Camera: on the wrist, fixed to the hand. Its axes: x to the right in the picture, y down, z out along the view.
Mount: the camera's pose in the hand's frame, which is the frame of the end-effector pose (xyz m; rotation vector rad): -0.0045 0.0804 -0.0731 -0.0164 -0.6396 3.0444
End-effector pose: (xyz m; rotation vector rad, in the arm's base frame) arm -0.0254 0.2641 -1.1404 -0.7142 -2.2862 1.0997
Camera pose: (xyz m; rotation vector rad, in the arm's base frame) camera 0.0433 0.3443 -1.1664 1.7498 -0.4474 -0.7070
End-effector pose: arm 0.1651 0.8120 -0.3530 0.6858 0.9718 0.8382
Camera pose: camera 0.0740 0.8585 -0.3160 -1.3855 1.2271 -1.8174
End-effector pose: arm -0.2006 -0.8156 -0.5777 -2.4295 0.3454 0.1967
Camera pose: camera -0.2249 -0.9212 -0.5689 -0.3934 -2.5746 -1.5852
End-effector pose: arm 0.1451 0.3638 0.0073 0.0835 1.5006 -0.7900
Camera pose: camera 0.1245 0.4637 -0.0305 1.3962 -0.3888 1.5486
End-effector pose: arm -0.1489 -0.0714 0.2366 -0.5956 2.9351 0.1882
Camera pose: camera -0.1848 -0.0072 0.3167 2.7865 0.5604 0.3341
